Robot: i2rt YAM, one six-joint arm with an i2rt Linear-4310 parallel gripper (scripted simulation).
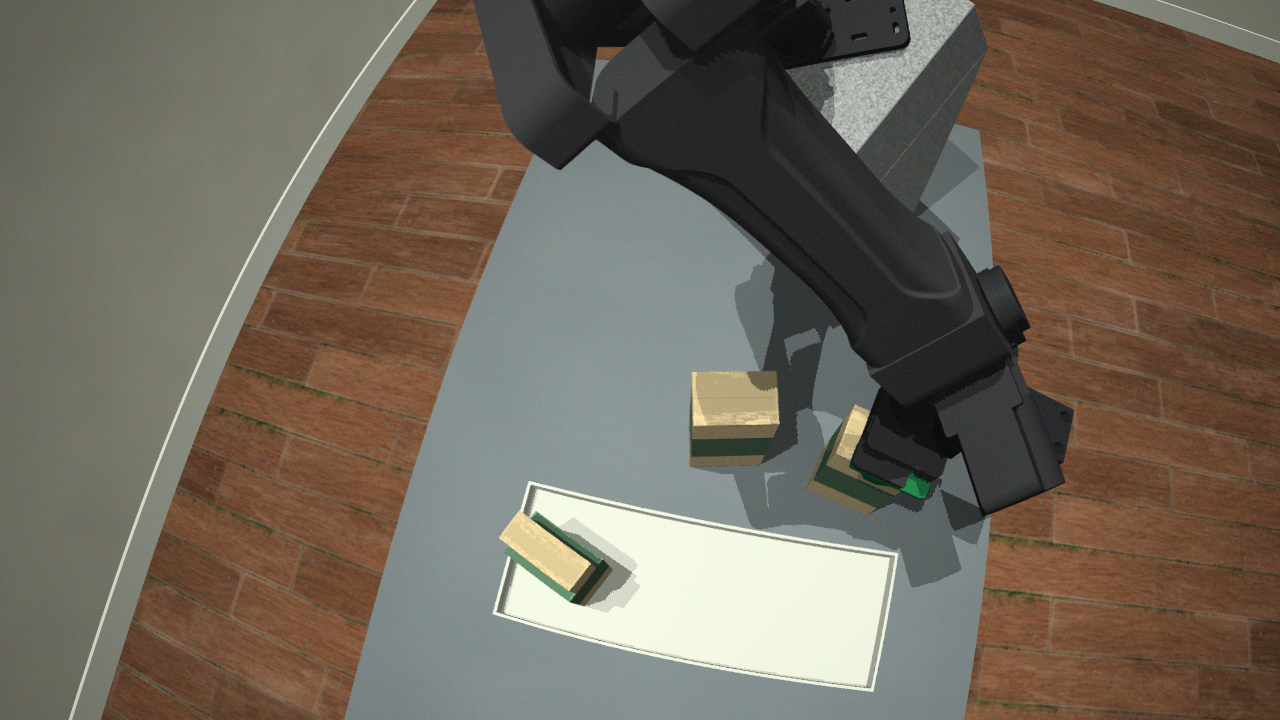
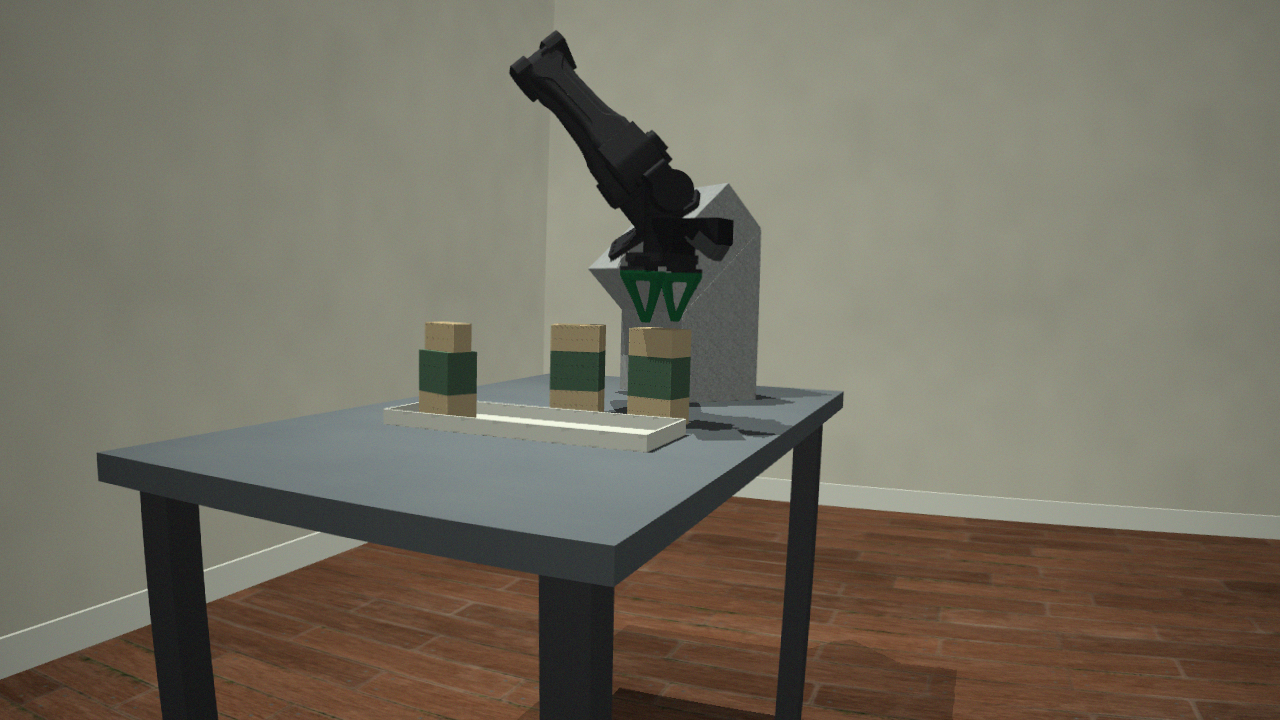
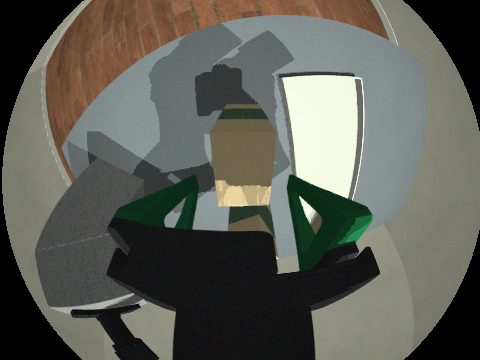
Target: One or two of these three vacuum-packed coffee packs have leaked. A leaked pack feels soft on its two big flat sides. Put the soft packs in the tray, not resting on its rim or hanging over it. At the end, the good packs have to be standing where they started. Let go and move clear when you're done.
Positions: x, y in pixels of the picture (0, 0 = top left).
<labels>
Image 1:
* gripper: 885, 441
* white tray: 719, 596
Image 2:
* gripper: 660, 321
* white tray: 639, 433
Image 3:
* white tray: 328, 115
</labels>
